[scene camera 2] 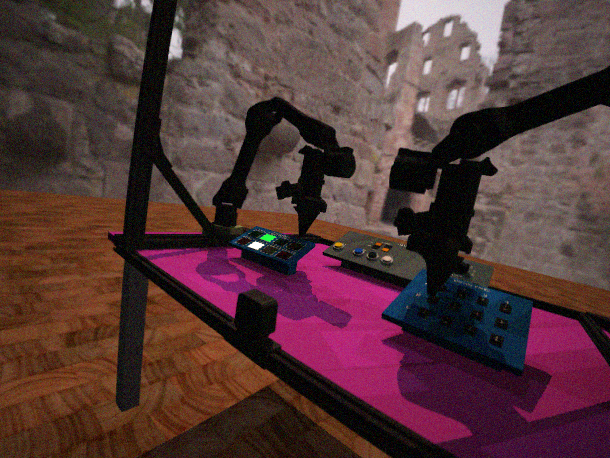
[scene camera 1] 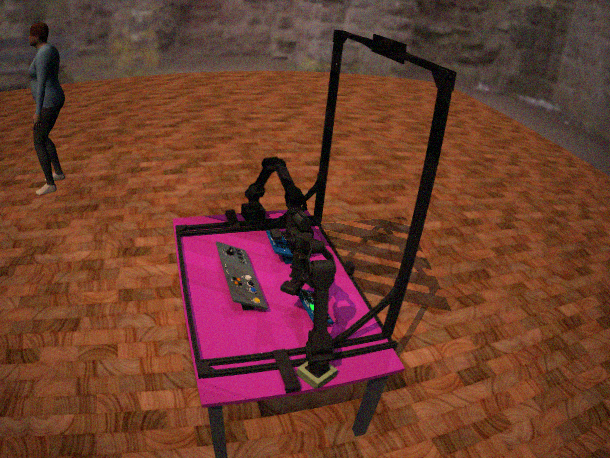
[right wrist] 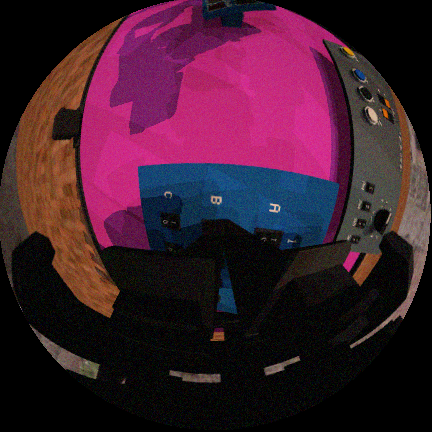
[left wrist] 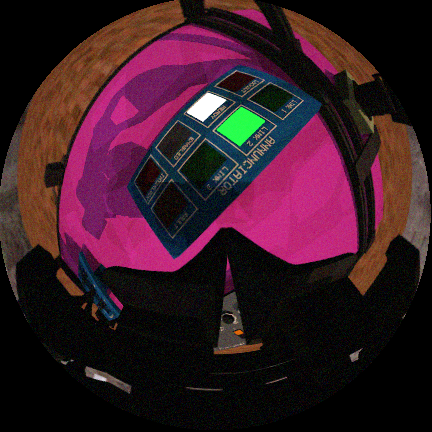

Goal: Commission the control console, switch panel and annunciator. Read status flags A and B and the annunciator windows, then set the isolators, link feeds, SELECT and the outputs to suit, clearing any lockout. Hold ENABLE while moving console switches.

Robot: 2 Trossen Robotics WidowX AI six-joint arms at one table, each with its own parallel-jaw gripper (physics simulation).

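Frame: origin at the left arm's base, x ahead, y left, z up, level; millimetres.
Seen in the pictures: left gripper, fingertip midpoint: [scene camera 2: 301, 236] [scene camera 1: 296, 295] [left wrist: 225, 232]; right gripper, fingertip midpoint: [scene camera 2: 430, 295] [right wrist: 221, 224] [left wrist: 94, 289]; left arm's base at its link origin: [scene camera 2: 224, 224] [scene camera 1: 317, 368]; right arm's base at its link origin: [scene camera 1: 253, 206] [left wrist: 104, 321].
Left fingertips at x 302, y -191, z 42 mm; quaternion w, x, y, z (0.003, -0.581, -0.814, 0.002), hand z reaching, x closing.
Note:
Offsets run from my left fingertips to a thing's top centre. "spot": to the spot under its first point. Level surfaces: height alone.
The blue annunciator @(dx -61, dy -23, dz -4 mm) [left wrist: 180, 245] [scene camera 2: 287, 266] shows READY @(spot: dx -93, dy -46, dz -34 mm) [left wrist: 206, 107] lit white and LINK 2 @(spot: dx -78, dy -12, dz -17 mm) [left wrist: 241, 126] lit green; its other windows are dark. My left gripper [left wrist: 225, 232] [scene camera 2: 303, 233] is shut and empty, above the table between annunciator and console. My right gripper [right wrist: 221, 224] [scene camera 2: 434, 297] is shut and empty, its tips at the first row of the blue switch panel [right wrist: 240, 180] [scene camera 2: 520, 340], over column B; they hide that switch, and contact is unclear. The grey console @(dx +269, dy +80, dz +17 mm) [right wrist: 375, 155] [scene camera 1: 232, 267] carries white, black, blue and yellow buttons, orange-marked switches, four small switches and a knob @(dx +392, dy +24, dz +17 mm) [right wrist: 382, 220].
Black rails [scene camera 1: 240, 357] border the magenta table @(dz -82 mm) [scene camera 1: 220, 335]. A tall black gantry frame [scene camera 1: 430, 175] rises at the right of scene camera 1. A black box [scene camera 2: 256, 312] stands on the near rail in scene camera 2. A person [scene camera 1: 46, 80] stands away from the table.

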